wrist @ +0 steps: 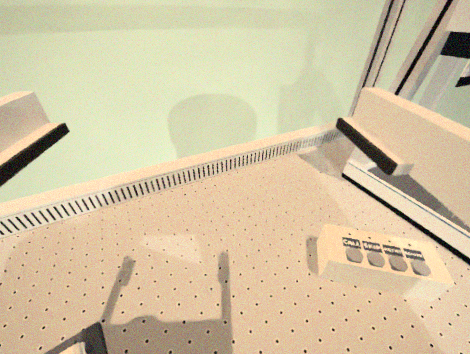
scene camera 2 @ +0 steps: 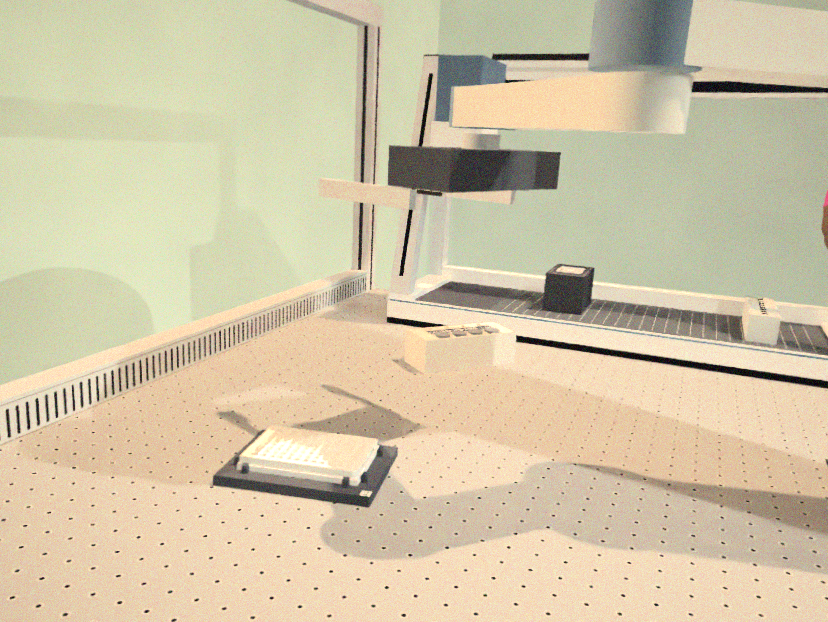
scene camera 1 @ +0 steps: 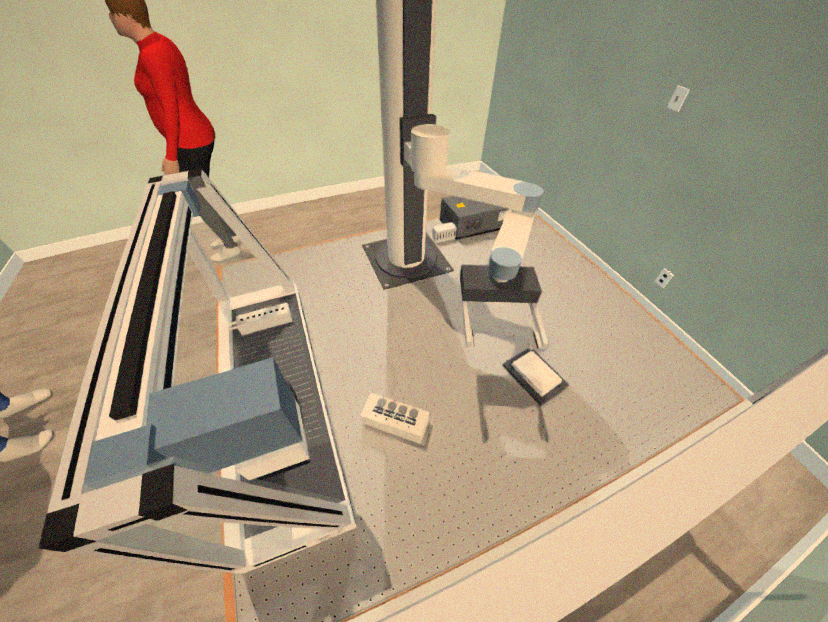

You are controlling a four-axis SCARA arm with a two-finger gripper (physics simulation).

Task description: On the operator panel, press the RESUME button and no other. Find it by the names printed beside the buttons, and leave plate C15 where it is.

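Frame: origin at the arm's base, x ahead, y left, z up, level; metres.
Seen in the pictures: gripper, fingertip midpoint: [wrist: 204, 108] [scene camera 1: 507, 345]; arm's base, origin of the base link: [scene camera 1: 406, 259].
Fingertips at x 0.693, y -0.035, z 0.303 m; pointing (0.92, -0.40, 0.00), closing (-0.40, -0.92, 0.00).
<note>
Offsets run from my fingertips to a thing's top centre. "*": to the spot under its first point.
The operator panel @[dy -0.248, dx -0.046, dz -0.234 m] [scene camera 1: 392, 429] [scene camera 2: 447, 352] [wrist: 350, 276] is a cream box on the table, with four round grey buttons in a row and a dark name label beside each. In the wrist view the label at the left end @[* dy -0.215, dx -0.014, dz -0.237 m] [wrist: 351, 243] seems to read CALL; the other names are too blurred to tell, so I cannot tell which is RESUME. A white plate @[dy +0.196, dx -0.025, dz -0.264 m] [scene camera 1: 536, 372] [scene camera 2: 307, 455] lies in a dark holder @[dy +0.196, dx -0.025, dz -0.268 m] [scene camera 2: 287, 486]; no C15 marking is readable. My gripper [scene camera 1: 506, 342] [scene camera 2: 428, 197] [wrist: 204, 108] is open and empty, high above the table, off to one side of the panel.
A white-framed machine with a dark deck [scene camera 1: 314, 435] [scene camera 2: 642, 321] stands beyond the panel, carrying a black block @[* dy -0.480, dx -0.171, dz -0.200 m] [scene camera 2: 567, 291] and a blue-grey housing @[* dy -0.500, dx +0.058, dz +0.198 m] [scene camera 1: 220, 408]. A slotted rail @[* dy -0.054, dx +0.310, dz -0.256 m] [scene camera 2: 200, 338] [wrist: 150, 186] runs along the table edge. A person in red [scene camera 1: 167, 93] stands behind the machine.
</note>
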